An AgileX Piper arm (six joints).
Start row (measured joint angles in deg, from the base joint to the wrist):
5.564 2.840 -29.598 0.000 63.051 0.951
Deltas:
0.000 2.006 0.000 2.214 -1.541 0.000
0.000 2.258 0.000 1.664 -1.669 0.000
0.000 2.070 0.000 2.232 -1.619 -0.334
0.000 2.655 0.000 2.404 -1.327 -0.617
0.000 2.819 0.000 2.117 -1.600 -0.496
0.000 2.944 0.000 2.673 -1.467 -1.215
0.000 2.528 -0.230 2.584 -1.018 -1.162
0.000 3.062 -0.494 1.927 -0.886 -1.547
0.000 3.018 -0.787 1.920 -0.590 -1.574
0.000 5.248 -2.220 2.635 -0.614 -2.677
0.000 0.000 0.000 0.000 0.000 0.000
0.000 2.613 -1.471 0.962 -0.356 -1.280
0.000 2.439 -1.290 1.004 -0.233 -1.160
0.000 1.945 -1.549 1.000 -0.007 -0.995
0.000 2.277 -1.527 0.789 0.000 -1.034
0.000 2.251 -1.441 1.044 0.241 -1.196
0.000 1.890 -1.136 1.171 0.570 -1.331
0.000 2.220 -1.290 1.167 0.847 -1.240
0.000 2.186 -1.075 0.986 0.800 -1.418
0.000 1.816 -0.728 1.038 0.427 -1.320
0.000 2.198 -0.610 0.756 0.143 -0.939
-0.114 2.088 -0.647 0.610 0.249 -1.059
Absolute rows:
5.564 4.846 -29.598 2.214 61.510 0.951
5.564 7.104 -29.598 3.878 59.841 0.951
5.564 9.174 -29.598 6.110 58.222 0.617
5.564 11.829 -29.598 8.514 56.895 0.000
5.564 14.648 -29.598 10.631 55.295 -0.496
5.564 17.592 -29.598 13.304 53.828 -1.711
5.564 20.120 -29.828 15.888 52.810 -2.873
5.564 23.182 -30.322 17.815 51.924 -4.420
5.564 26.200 -31.109 19.735 51.334 -5.994
5.564 31.448 -33.329 22.370 50.720 -8.671
5.564 31.448 -33.329 22.370 50.720 -8.671
5.564 34.061 -34.800 23.332 50.364 -9.951
5.564 36.500 -36.090 24.336 50.131 -11.111
5.564 38.445 -37.639 25.336 50.124 -12.106
5.564 40.722 -39.166 26.125 50.124 -13.140
5.564 42.973 -40.607 27.169 50.365 -14.336
5.564 44.863 -41.743 28.340 50.935 -15.667
5.564 47.083 -43.033 29.507 51.782 -16.907
5.564 49.269 -44.108 30.493 52.582 -18.325
5.564 51.085 -44.836 31.531 53.009 -19.645
5.564 53.283 -45.446 32.287 53.152 -20.584
5.450 55.371 -46.093 32.897 53.401 -21.643

